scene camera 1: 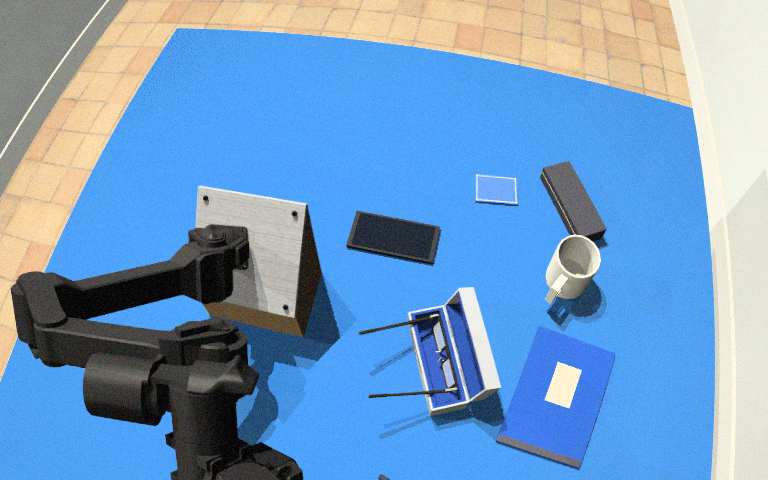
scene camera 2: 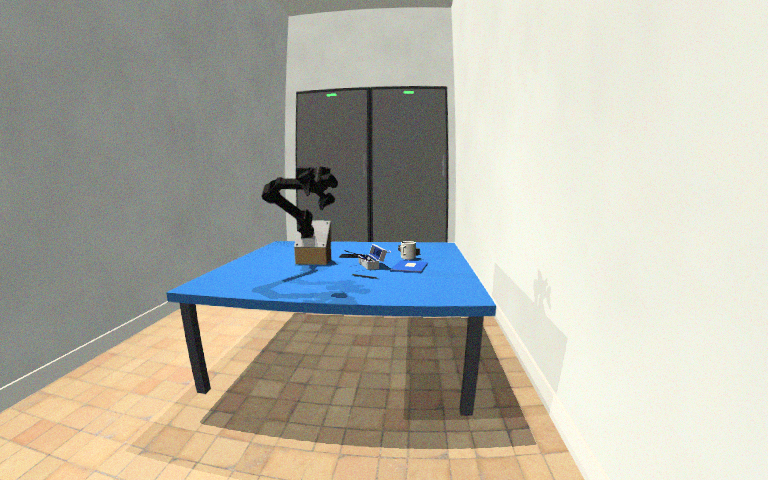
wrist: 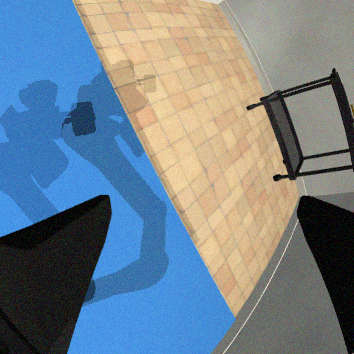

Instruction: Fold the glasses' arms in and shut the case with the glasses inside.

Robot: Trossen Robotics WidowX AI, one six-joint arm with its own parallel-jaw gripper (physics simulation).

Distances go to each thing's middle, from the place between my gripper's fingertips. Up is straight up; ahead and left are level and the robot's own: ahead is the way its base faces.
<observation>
Now: the glasses (scene camera 1: pixel 438 331) 35 cm to the left of my hand, 30 cm below it and 15 cm ahead of it. The rest, counted from my hand: dark tablet (scene camera 1: pixel 395 237) (57 cm to the left, 34 cm below, 10 cm ahead); then blue notebook (scene camera 1: pixel 552 413) (40 cm ahead, 34 cm below, 32 cm to the left); then glasses case (scene camera 1: pixel 477 372) (36 cm to the left, 29 cm below, 21 cm ahead).
</observation>
